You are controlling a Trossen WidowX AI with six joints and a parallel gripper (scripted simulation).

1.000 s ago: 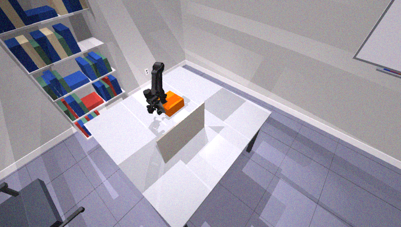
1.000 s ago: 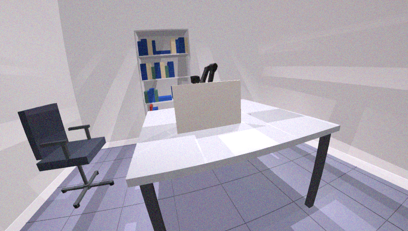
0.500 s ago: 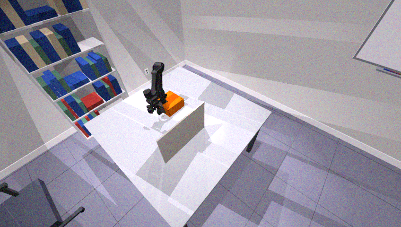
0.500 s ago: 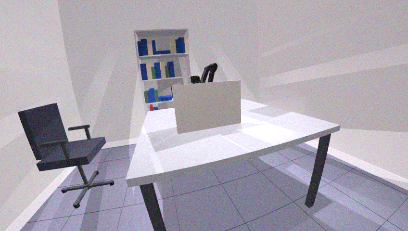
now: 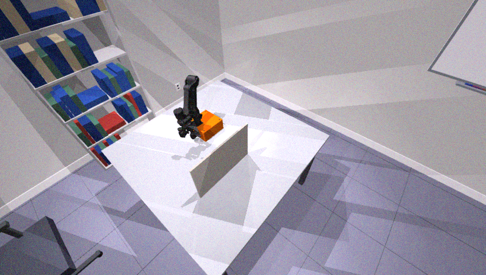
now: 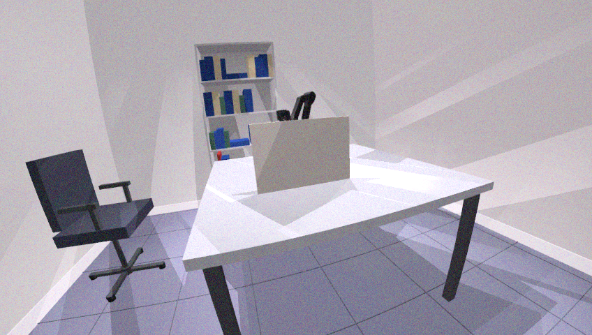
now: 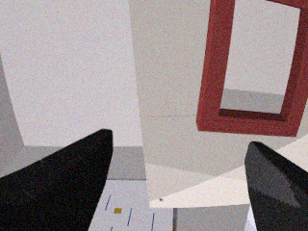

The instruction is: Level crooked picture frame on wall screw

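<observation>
The red picture frame is 19 cm ahead of my gripper tip, 9 cm below it and 2 cm to the left of it. The rest, counted from my gripper tip: beige wall panel (20 cm ahead, 11 cm below, 1 cm to the left).
</observation>
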